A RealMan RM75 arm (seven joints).
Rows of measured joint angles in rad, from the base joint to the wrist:
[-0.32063, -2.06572, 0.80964, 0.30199, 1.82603, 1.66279, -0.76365]
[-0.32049, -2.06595, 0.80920, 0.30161, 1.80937, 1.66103, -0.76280]
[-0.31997, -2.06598, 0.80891, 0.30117, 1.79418, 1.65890, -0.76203]
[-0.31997, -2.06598, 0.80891, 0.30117, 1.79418, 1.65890, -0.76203]
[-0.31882, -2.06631, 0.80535, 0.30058, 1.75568, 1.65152, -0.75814]
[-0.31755, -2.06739, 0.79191, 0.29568, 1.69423, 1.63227, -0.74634]
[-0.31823, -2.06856, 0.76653, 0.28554, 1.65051, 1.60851, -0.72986]
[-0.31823, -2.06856, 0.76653, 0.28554, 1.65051, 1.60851, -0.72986]
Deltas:
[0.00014, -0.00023, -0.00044, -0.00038, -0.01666, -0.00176, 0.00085]
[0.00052, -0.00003, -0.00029, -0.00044, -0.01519, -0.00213, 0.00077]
[0.00000, 0.00000, 0.00000, 0.00000, 0.00000, 0.00000, 0.00000]
[0.00115, -0.00033, -0.00356, -0.00059, -0.03850, -0.00738, 0.00389]
[0.00127, -0.00108, -0.01344, -0.00490, -0.06145, -0.01925, 0.01180]
[-0.00068, -0.00117, -0.02538, -0.01014, -0.04372, -0.02376, 0.01648]
[0.00000, 0.00000, 0.00000, 0.00000, 0.00000, 0.00000, 0.00000]

